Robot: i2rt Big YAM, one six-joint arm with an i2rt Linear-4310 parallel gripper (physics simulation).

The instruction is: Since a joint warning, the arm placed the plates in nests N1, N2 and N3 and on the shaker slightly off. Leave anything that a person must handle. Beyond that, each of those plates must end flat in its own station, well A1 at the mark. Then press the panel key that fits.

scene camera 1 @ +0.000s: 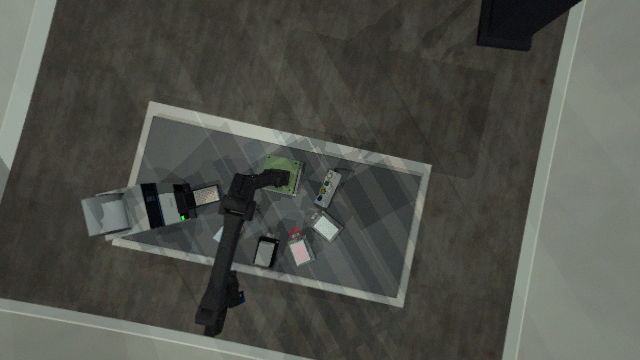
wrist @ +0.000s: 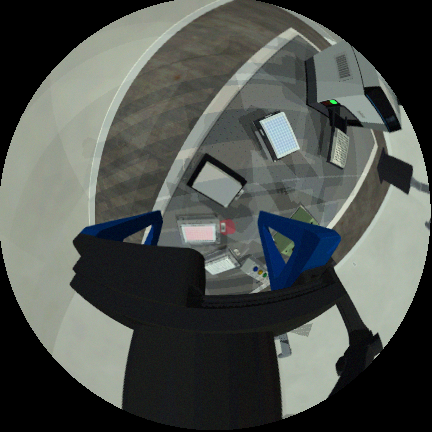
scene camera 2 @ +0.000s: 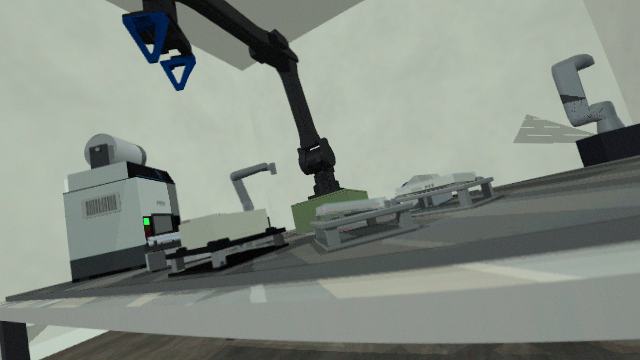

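Observation:
My gripper (scene camera 2: 166, 76) (wrist: 209, 216) is open and empty, high above the table. A pink-filled plate (scene camera 1: 300, 251) (wrist: 199, 233) sits in a grey nest, a red patch (scene camera 1: 295, 232) (wrist: 228, 227) beside it. A white plate (scene camera 1: 327, 226) (wrist: 221, 265) sits in another grey nest. A tall pale plate (scene camera 1: 265, 252) (scene camera 2: 225, 227) (wrist: 218, 183) sits in a black-framed station. A light-blue plate (wrist: 280, 135) lies on a dark-edged station, mostly hidden by the arm in the overhead view. A plate (scene camera 1: 206, 195) (wrist: 339, 147) is at the machine's front. The key panel (scene camera 1: 328, 188) shows coloured keys. Small seating offsets and A1 marks are unreadable.
The white machine (scene camera 1: 137, 210) (scene camera 2: 110, 220) (wrist: 340, 75) shows a green light and stands at one table end. The arm's green base (scene camera 1: 277, 162) (scene camera 2: 300, 215) (wrist: 303, 215) stands near the key panel. Another grey arm (scene camera 2: 570, 95) stands beyond the table.

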